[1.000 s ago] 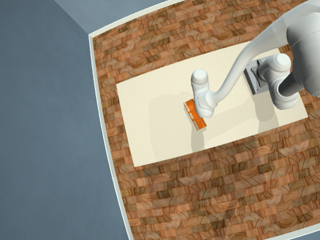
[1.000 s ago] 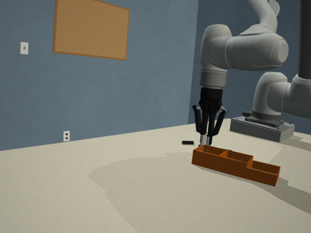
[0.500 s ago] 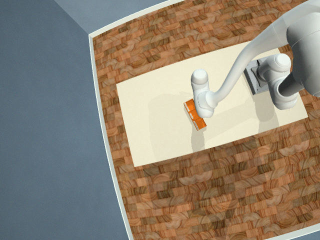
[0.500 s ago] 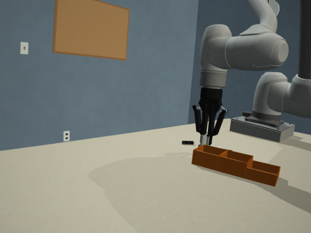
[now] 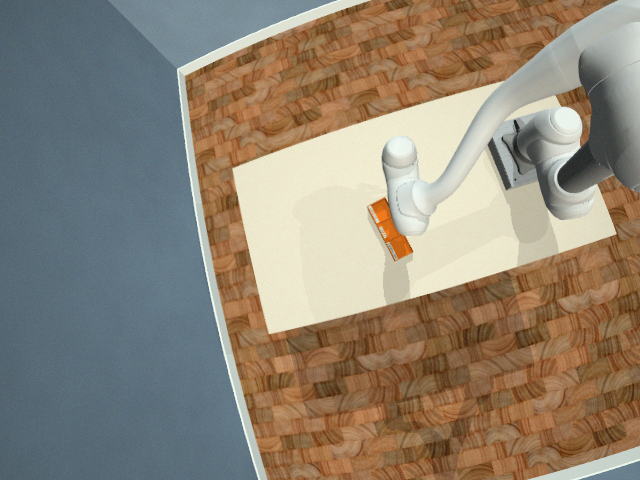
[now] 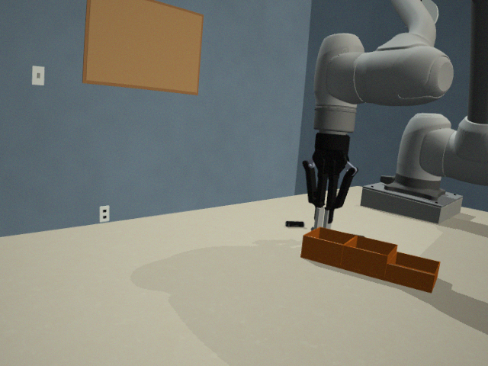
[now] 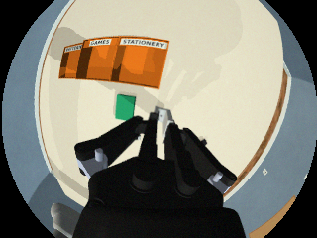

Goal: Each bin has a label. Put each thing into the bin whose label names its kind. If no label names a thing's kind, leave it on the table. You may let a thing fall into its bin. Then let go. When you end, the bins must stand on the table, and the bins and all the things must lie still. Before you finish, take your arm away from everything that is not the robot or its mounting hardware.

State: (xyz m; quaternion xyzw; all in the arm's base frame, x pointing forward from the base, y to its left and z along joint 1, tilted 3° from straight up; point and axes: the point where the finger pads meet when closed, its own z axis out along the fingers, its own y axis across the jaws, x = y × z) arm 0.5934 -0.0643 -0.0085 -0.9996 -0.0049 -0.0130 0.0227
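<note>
Now: the green flat thing 7 cm to the left of my hand, 4 cm below it and 1 cm behind it. Also, from my hand: tiny pale thing: 6 cm behind, 4 cm to the right, 4 cm below; white thing: 3 cm below; black piece: 10 cm to the right, 5 cm behind, 4 cm below.
</note>
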